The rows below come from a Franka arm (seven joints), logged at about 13 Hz.
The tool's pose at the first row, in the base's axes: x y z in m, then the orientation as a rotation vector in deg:
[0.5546, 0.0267, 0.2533, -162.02, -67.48, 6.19]
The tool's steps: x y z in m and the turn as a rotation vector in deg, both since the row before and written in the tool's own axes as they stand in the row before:
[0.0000, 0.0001, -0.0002, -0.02, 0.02, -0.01]
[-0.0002, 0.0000, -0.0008, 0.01, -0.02, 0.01]
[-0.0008, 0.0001, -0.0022, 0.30, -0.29, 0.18]
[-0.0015, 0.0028, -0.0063, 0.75, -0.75, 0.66]
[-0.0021, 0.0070, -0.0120, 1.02, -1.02, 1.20]
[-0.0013, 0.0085, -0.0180, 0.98, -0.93, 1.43]
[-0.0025, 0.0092, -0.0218, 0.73, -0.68, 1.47]
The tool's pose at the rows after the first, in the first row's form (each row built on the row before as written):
[0.5547, 0.0266, 0.2535, -162.03, -67.50, 6.15]
[0.5546, 0.0264, 0.2543, -162.03, -67.49, 6.18]
[0.5543, 0.0257, 0.2565, -161.96, -67.18, 6.77]
[0.5558, 0.0224, 0.2625, -161.92, -66.11, 8.29]
[0.5606, 0.0154, 0.2737, -162.02, -64.23, 10.37]
[0.5680, 0.0076, 0.2905, -162.23, -62.02, 12.30]
[0.5758, -0.0019, 0.3109, -162.59, -59.80, 13.75]

